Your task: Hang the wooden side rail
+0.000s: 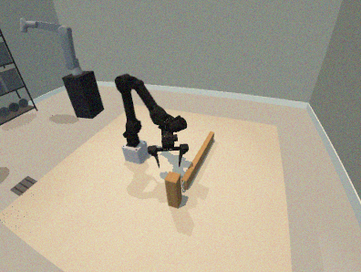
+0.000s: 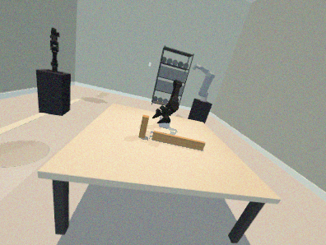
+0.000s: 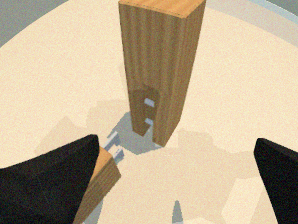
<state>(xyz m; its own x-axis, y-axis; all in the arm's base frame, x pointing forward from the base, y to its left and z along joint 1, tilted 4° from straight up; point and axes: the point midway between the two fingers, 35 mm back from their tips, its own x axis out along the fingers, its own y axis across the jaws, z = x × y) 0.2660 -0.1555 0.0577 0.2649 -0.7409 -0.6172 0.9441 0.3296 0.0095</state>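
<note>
My gripper tip is now 8 cm to the left of the wooden headboard post, 5 cm above it and 4 cm short of it.
</note>
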